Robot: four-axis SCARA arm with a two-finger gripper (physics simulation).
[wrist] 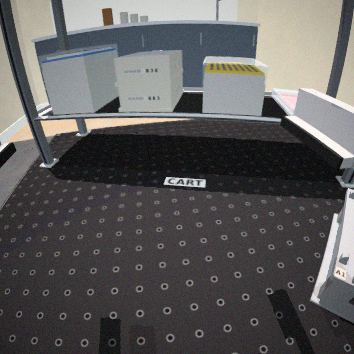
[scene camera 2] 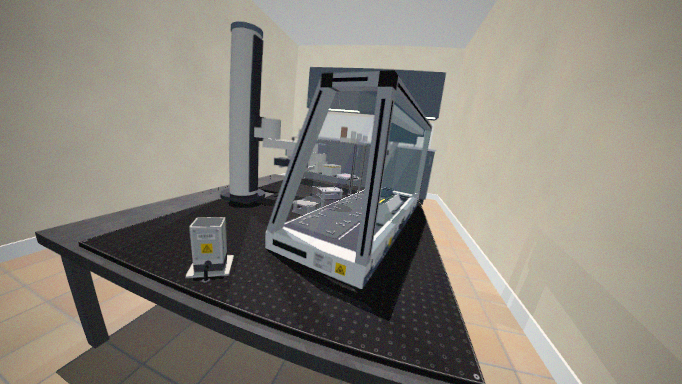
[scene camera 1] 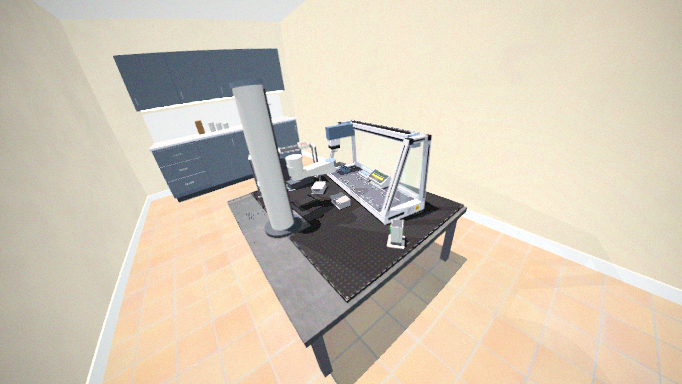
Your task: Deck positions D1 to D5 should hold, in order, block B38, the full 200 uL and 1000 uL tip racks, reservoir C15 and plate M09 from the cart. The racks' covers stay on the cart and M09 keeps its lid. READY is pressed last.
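My gripper (wrist: 146, 111) is open and empty; its finger parts show at both side edges of the wrist view, in front of the cart (wrist: 165, 117). On the cart's shelf stand, from the left, a white box with a blue stripe (wrist: 75, 80), block B38 (wrist: 150, 70) stacked on block B83 (wrist: 150, 96), and a covered rack with a yellow top (wrist: 233, 87). A pink-topped plate (wrist: 286, 99) is partly hidden by the right finger. I cannot make out reservoir C15. The deck (scene camera 1: 361, 186) (scene camera 2: 332, 220) lies inside the framed enclosure. READY cannot be read.
A white stand marked A1 (wrist: 342, 275) shows at the wrist view's right edge. Two white stands (scene camera 1: 319, 187) (scene camera 1: 341, 201) are between the arm's column (scene camera 1: 265, 160) and the enclosure (scene camera 1: 398, 175). A grey box with a warning label (scene camera 1: 397, 232) (scene camera 2: 207, 242) stands near the table's edge.
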